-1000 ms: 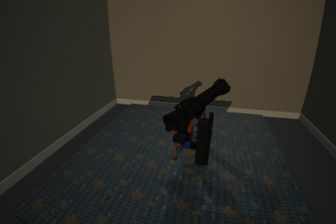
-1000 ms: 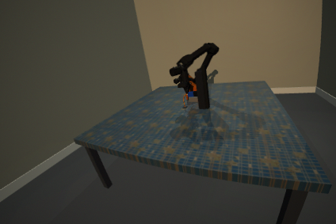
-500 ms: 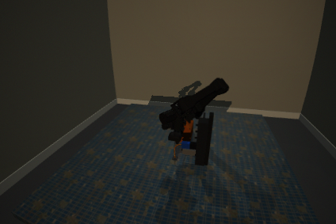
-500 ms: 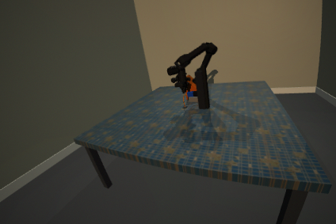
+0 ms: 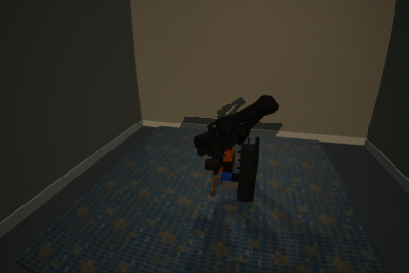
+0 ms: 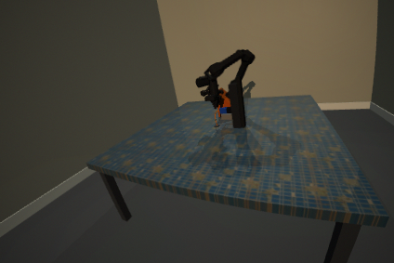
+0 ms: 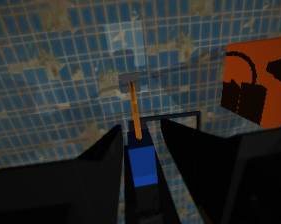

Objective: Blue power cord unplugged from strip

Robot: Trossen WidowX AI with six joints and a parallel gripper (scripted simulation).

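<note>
Now: the blue plug 6 cm to the left of my gripper tip and 1 cm below it.
</note>
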